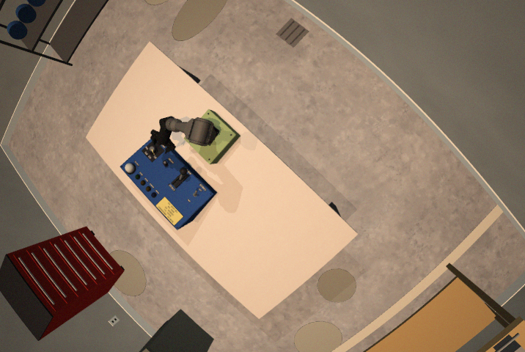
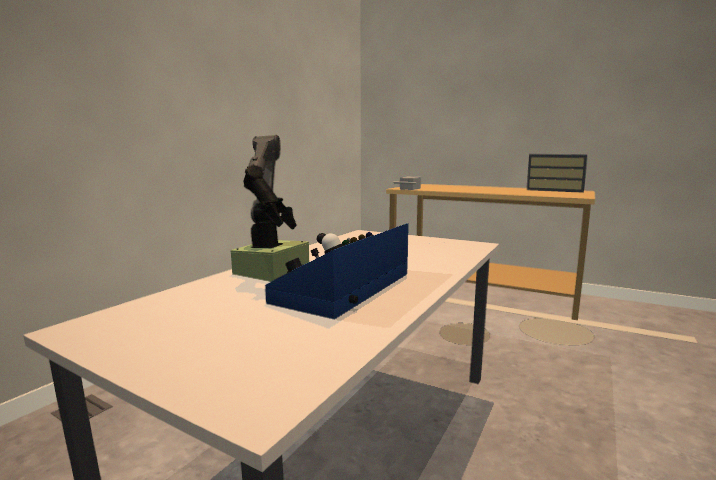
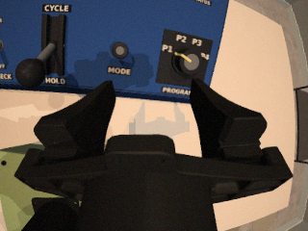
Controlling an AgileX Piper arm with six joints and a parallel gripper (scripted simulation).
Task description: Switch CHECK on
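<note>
My gripper is now 120 mm short of the check toggle, 260 mm to the right of it and 100 mm above it. The rest, counted from my hand: mode knob: 90 mm ahead, 20 mm to the left, 100 mm below; program selector: 80 mm ahead, 80 mm to the right, 100 mm below; cycle lever: 80 mm ahead, 150 mm to the left, 90 mm below.
</note>
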